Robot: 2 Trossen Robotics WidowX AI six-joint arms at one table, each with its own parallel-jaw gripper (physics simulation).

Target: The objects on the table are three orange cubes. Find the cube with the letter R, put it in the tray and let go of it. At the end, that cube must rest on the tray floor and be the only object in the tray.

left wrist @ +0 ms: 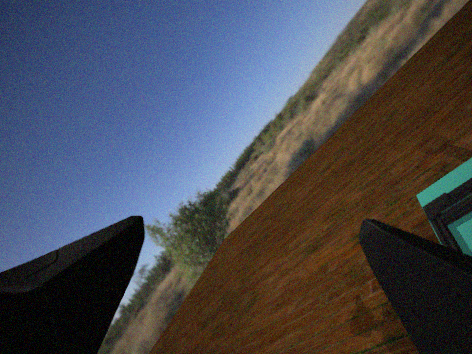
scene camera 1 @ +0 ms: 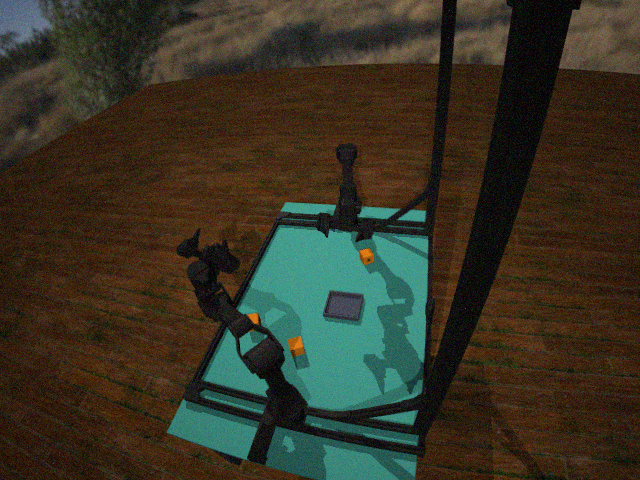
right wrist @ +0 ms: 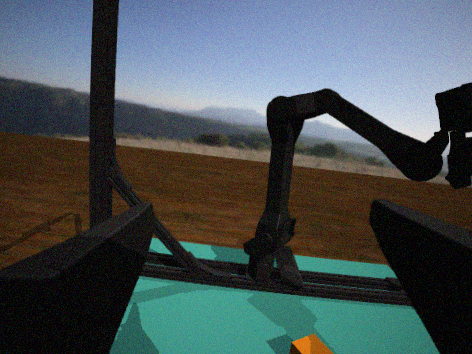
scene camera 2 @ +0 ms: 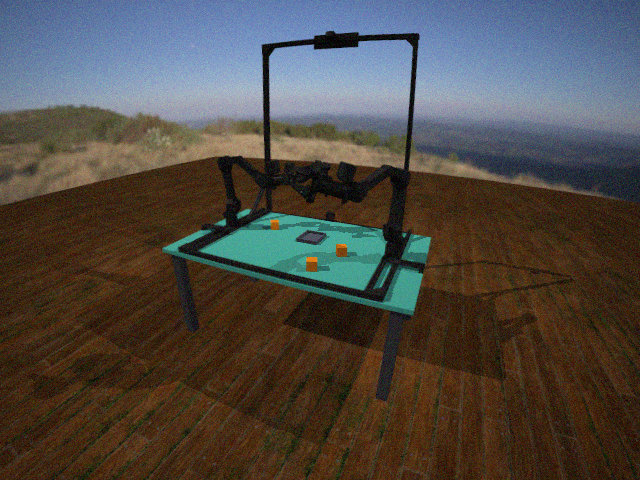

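Where they show: left gripper, fingertip midpoint: [left wrist: 253, 227] [scene camera 1: 211, 234] [scene camera 2: 291, 176]; right gripper, fingertip midpoint: [scene camera 1: 341, 238] [right wrist: 262, 211]; left arm's base, link origin: [scene camera 1: 295, 416] [right wrist: 259, 274] [scene camera 2: 393, 254]; right arm's base, link origin: [scene camera 2: 232, 225].
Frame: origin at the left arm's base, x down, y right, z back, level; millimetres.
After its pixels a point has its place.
An orange cube [scene camera 1: 366, 256] @(x -26, y 108, z -669 mm) [scene camera 2: 274, 224] @(x -13, y 84, z -680 mm) at the far end bears a dark mark too small to read. A second cube [scene camera 1: 296, 345] @(x -26, y -58, z -222 mm) [scene camera 2: 341, 250] @(x -13, y -87, z -223 mm) [right wrist: 311, 345] @(x -26, y -64, z -225 mm) lies in front of the left arm's base. A third cube [scene camera 1: 253, 319] @(x -26, y -245, z -294 mm) [scene camera 2: 311, 264] @(x -13, y -272, z -288 mm), partly hidden by the left arm in scene camera 1, lies near the table's long edge. No letter is readable. The grey tray [scene camera 1: 343, 307] @(x 13, y 57, z -430 mm) [scene camera 2: 311, 237] @(x 13, y 57, z -439 mm) is empty. My left gripper [scene camera 1: 211, 236] @(x -378, y -315, z -351 mm) [left wrist: 253, 227] @(x -378, y -315, z -351 mm) is open, raised and turned outward past the table's left edge. My right gripper [scene camera 1: 344, 236] @(x -306, y 65, z -457 mm) is open above the far end.
A black frame rail [scene camera 1: 361, 438] @(x 0, y 202, z 24 mm) runs around the teal table top [scene camera 1: 320, 268] @(x 19, y -80, z -617 mm). A tall black post [scene camera 1: 440, 113] @(x -550, y 355, z -879 mm) stands at its right side in scene camera 1. In scene camera 2 the two forearms overlap above the table, so the grippers are hard to tell apart there.
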